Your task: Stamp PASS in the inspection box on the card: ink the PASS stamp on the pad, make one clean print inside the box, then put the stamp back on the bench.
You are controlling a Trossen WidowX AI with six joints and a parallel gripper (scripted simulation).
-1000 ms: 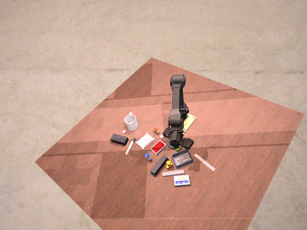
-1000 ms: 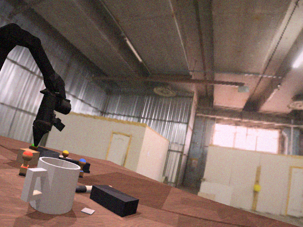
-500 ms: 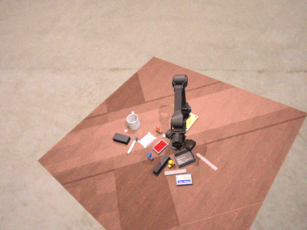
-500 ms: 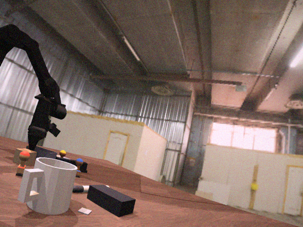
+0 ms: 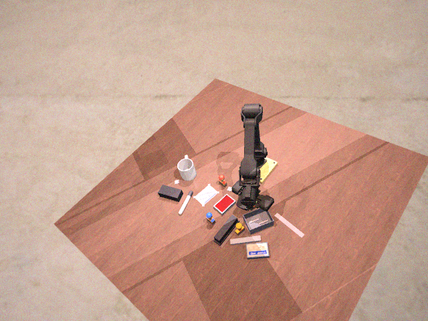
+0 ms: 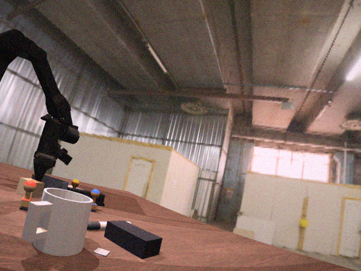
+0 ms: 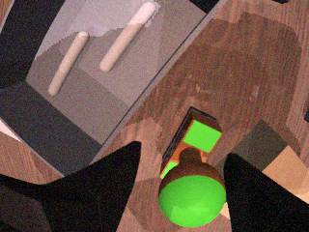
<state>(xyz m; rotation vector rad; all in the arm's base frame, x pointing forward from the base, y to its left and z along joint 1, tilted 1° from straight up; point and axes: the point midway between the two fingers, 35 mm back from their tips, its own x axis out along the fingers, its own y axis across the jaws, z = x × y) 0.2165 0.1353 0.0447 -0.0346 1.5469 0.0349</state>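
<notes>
The green-knobbed stamp lies 10 mm below my gripper tip. Also, from my gripper tip: grey tray 60 mm to the left, 40 mm ahead, 20 mm below; yellow-knobbed stamp 130 mm ahead, 20 mm to the left, 10 mm below; tan cube 60 mm to the right, 20 mm behind, 10 mm below.
</notes>
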